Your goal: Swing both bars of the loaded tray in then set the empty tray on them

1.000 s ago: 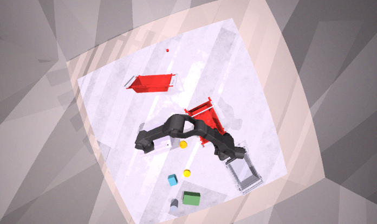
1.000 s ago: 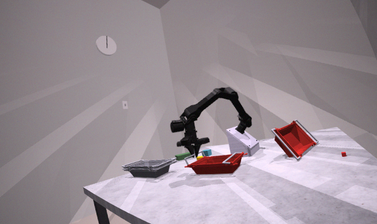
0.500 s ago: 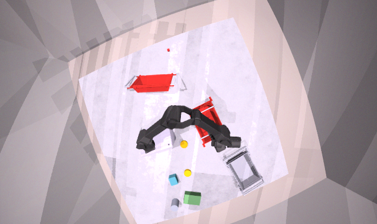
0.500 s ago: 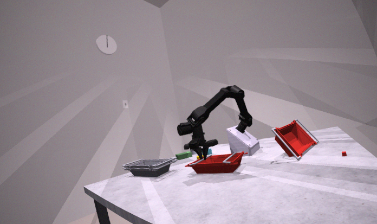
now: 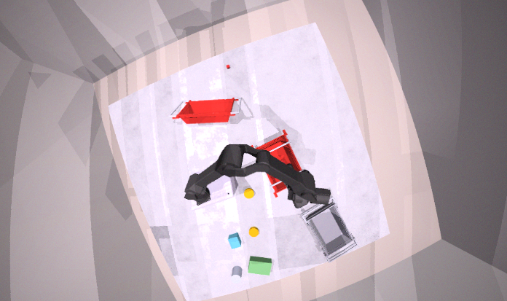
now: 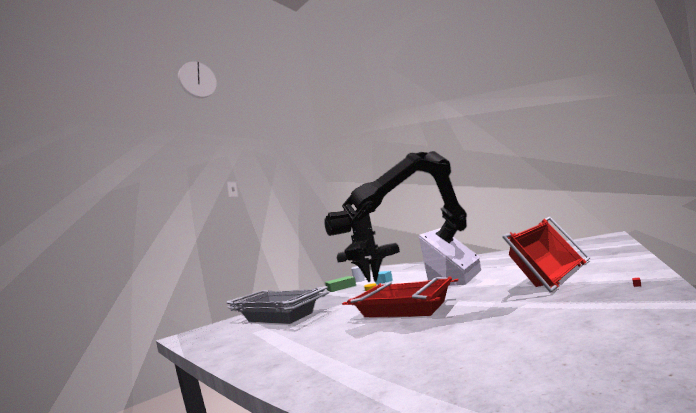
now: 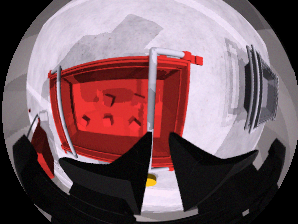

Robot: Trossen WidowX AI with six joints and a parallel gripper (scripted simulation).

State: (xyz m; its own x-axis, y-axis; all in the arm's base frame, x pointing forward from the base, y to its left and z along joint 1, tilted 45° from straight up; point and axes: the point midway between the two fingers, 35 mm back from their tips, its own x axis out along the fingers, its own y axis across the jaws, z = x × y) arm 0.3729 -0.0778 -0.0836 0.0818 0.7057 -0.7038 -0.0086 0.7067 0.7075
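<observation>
Right now the red tray is 20 cm behind my gripper tip, 48 cm to the left of it and 2 cm below it. Round my gripper tip: green block (33 cm behind, 39 cm to the right, 7 cm below); then grey cylinder (47 cm behind, 38 cm to the right, 5 cm below); then blue cube (39 cm behind, 20 cm to the right, 7 cm below).
</observation>
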